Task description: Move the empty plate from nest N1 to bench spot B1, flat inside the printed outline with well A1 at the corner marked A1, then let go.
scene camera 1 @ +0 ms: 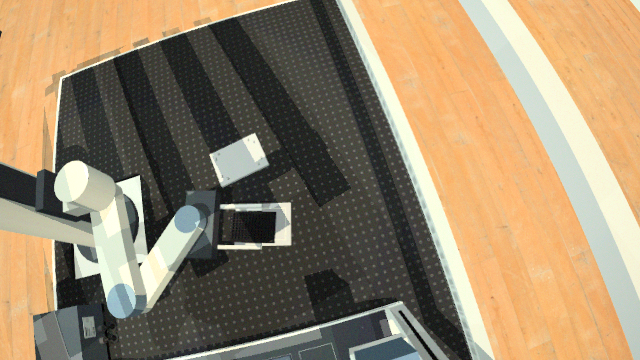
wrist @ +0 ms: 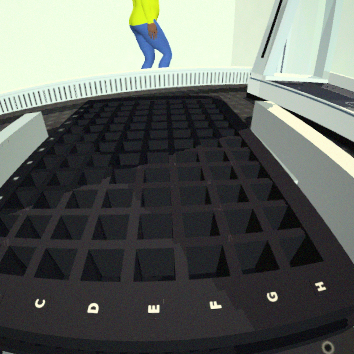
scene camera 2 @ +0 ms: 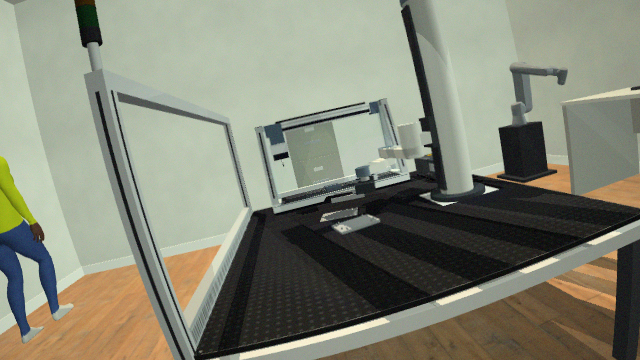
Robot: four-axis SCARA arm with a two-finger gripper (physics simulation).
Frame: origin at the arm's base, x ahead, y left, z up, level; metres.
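Seen in the pictures: gripper, fingertip midpoint: (scene camera 1: 261,226) (wrist: 148,121) (scene camera 2: 332,198); arm's base at its link origin: (scene camera 2: 457,193).
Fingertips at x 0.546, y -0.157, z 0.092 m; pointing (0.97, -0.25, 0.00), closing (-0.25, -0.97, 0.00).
Observation:
Offsets run from my fingertips to a thing's top centre. "spot": to the spot under its first point.
My gripper (scene camera 1: 261,226) (wrist: 148,121) is shut on the black, many-welled plate @[dx -0.027, dy +0.007, dz +0.004 m] (scene camera 1: 253,226) (wrist: 185,295), with one pale finger along each long side. In the wrist view the plate's letters C to H face the camera. The plate hangs level over the white pad of bench spot B1 @[spot: dx +0.054, dy +0.011, dz -0.078 m] (scene camera 1: 284,222) (scene camera 2: 331,218). In scene camera 2 my near finger is a little above the pad. The plate and fingers cover much of the pad; the printed outline and A1 mark cannot be made out. Nest N1 @[dx -0.040, dy +0.244, dz -0.058 m] (scene camera 1: 240,160) (scene camera 2: 356,224), a pale block with small corner posts, holds no plate.
Nest N1 stands close beside the pad. The arm's white column (scene camera 2: 445,100) rises from the table. A framed gantry machine (scene camera 1: 280,345) (scene camera 2: 325,112) stands at one table edge, a dark box @[spot: dx -0.612, dy -0.159, dz +0.036 m] (scene camera 1: 70,330) near the arm's base. A person (scene camera 2: 25,250) (wrist: 152,35) stands beyond the table.

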